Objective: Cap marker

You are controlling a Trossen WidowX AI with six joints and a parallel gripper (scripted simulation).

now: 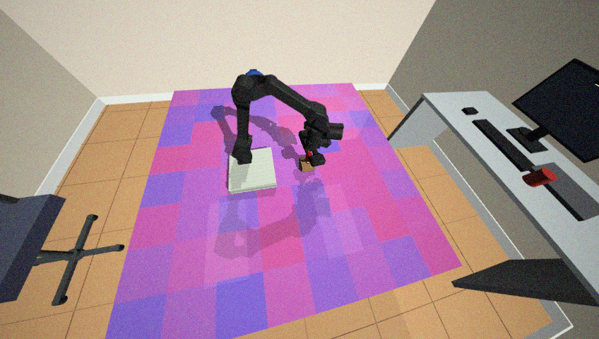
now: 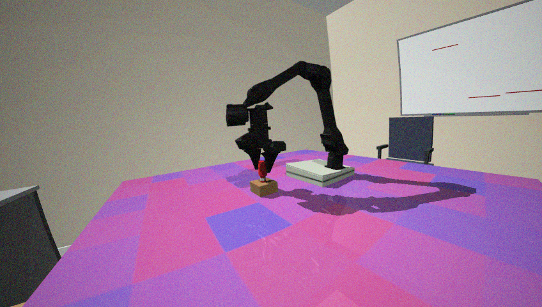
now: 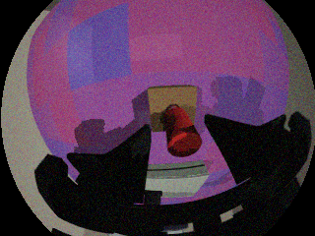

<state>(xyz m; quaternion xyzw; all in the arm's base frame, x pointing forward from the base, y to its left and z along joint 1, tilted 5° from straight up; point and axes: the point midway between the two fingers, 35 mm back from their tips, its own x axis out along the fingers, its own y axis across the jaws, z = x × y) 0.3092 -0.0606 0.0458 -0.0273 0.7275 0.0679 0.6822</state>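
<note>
Right now my gripper tip is 10 mm below the red cap. The rest, counted from my gripper tip: tan holder block (60 mm below).
</note>
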